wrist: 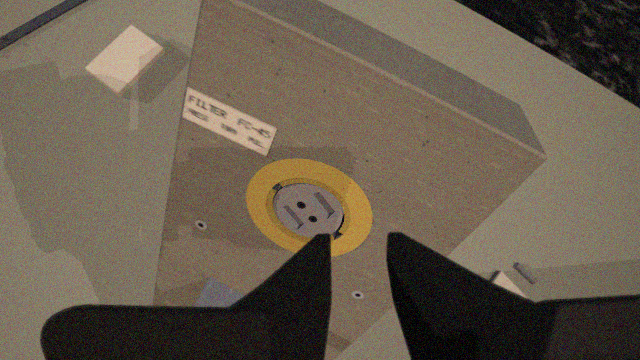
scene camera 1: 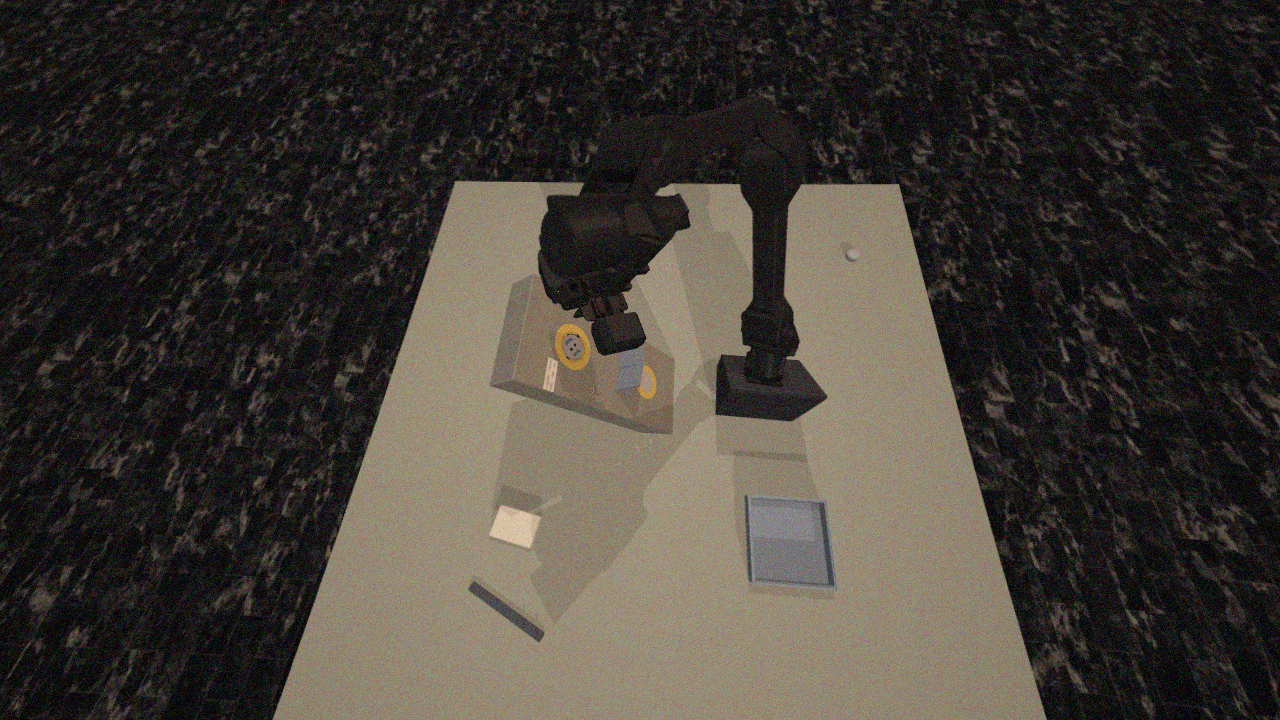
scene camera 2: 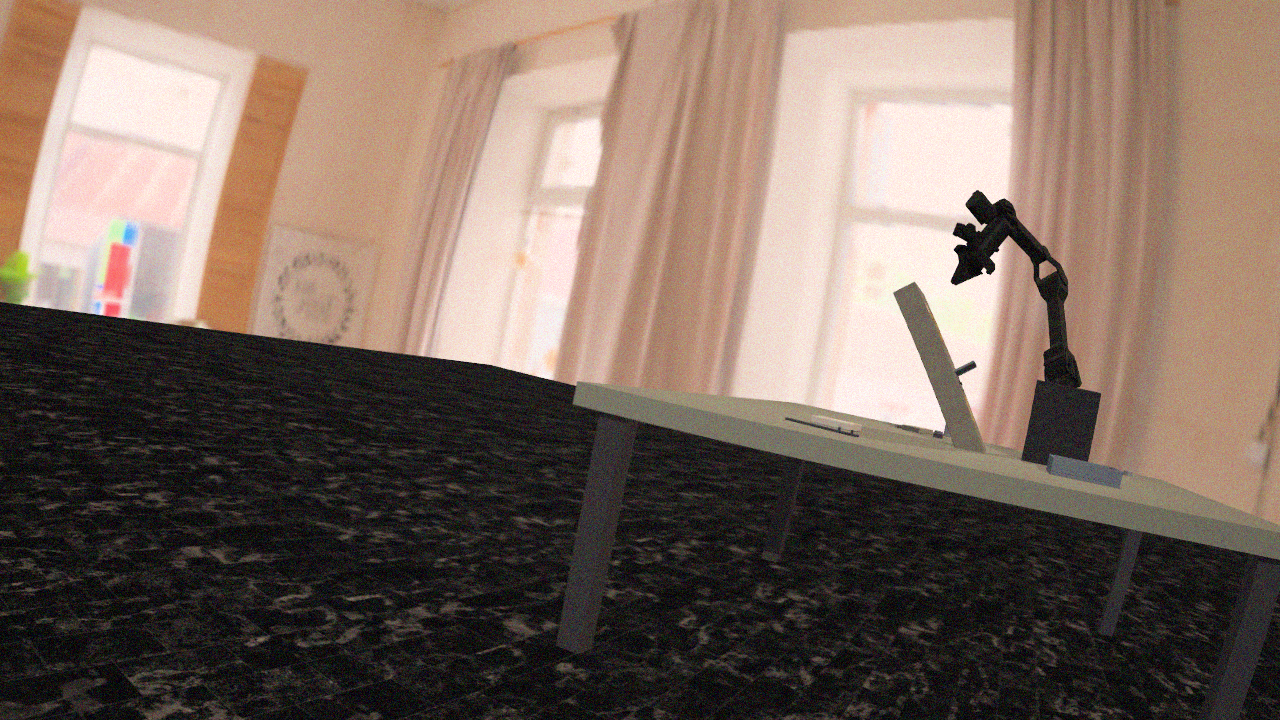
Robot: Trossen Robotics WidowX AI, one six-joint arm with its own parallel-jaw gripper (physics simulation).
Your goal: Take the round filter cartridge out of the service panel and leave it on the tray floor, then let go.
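The round grey filter cartridge [scene camera 1: 572,346] [wrist: 309,211] sits in a yellow ring [scene camera 1: 560,357] [wrist: 357,200] on the tilted brown service panel [scene camera 1: 528,335] [scene camera 2: 935,367] [wrist: 400,150]. Its face shows two dark holes and two raised bars. My gripper [scene camera 2: 958,279] [wrist: 358,246] is open by a narrow gap, with nothing between the fingers. It is in the air off the panel face; in the wrist view the left fingertip overlaps the ring's lower edge. In scene camera 1 the arm's wrist hides most of the fingers. The blue-grey tray [scene camera 1: 748,546] [scene camera 2: 1084,471] is empty.
A blue-grey flap [scene camera 1: 630,368] [wrist: 217,294] stands beside a second yellow disc [scene camera 1: 647,382]. A pale block [scene camera 1: 515,526] [wrist: 125,59] and a dark bar [scene camera 1: 506,611] [wrist: 42,22] lie beyond the panel. A small white piece [scene camera 1: 852,255] lies at the far right.
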